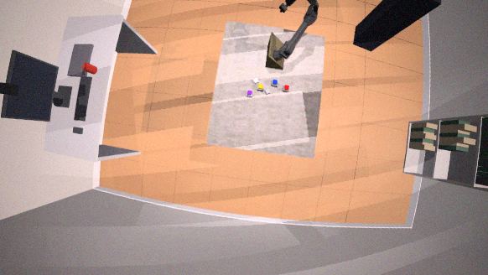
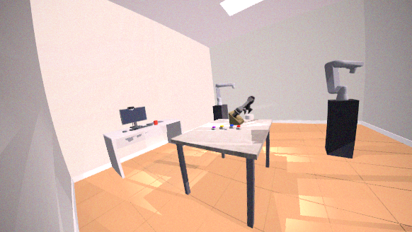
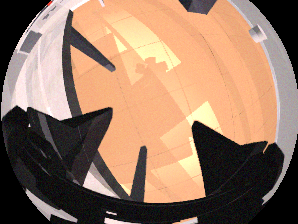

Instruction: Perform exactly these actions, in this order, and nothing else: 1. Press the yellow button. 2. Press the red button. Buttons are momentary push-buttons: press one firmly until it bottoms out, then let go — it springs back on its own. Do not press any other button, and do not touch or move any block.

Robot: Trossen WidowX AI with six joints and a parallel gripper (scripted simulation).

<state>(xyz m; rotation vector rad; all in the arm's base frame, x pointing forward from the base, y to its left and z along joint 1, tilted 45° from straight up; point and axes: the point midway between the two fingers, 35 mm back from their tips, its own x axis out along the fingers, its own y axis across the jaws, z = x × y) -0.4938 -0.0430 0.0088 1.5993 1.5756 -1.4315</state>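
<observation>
The yellow button lies 740 mm ahead of my gripper tip, 10 mm to the right of it and 30 mm below it. Round my gripper tip: blue button 670 mm ahead, 90 mm to the left, 30 mm below; then purple button 810 mm ahead, 80 mm to the right, 30 mm below; then red button 690 mm ahead, 190 mm to the left, 30 mm below.
</observation>
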